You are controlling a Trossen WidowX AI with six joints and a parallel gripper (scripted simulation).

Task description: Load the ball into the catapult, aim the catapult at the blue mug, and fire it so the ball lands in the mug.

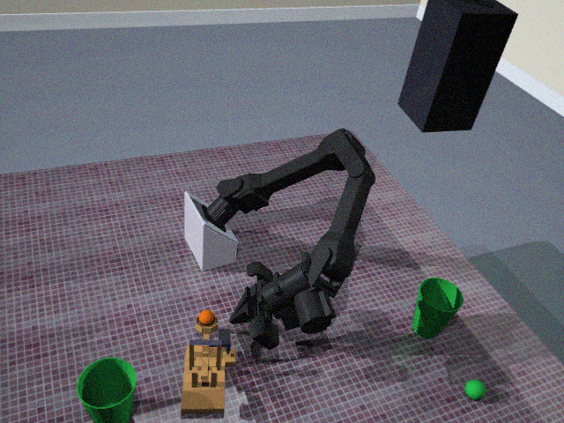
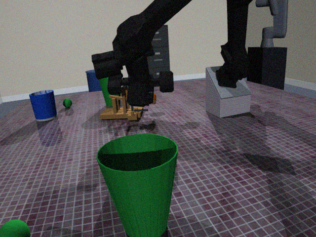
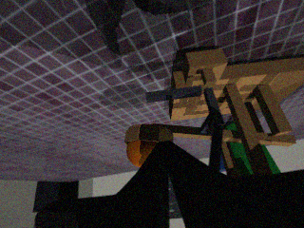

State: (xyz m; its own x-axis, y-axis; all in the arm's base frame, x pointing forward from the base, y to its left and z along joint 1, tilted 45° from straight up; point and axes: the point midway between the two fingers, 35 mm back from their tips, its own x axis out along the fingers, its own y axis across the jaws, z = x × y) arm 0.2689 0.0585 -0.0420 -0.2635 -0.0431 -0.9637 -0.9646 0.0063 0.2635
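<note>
Right now my gripper tip is 30 mm past the orange ball, 40 mm to the left of it and 10 mm above it. The rest, counted from my gripper tip: blue mug (380 mm ahead, 140 mm to the right, 40 mm below); then catapult (40 mm ahead, 40 mm to the right, 20 mm below).
</note>
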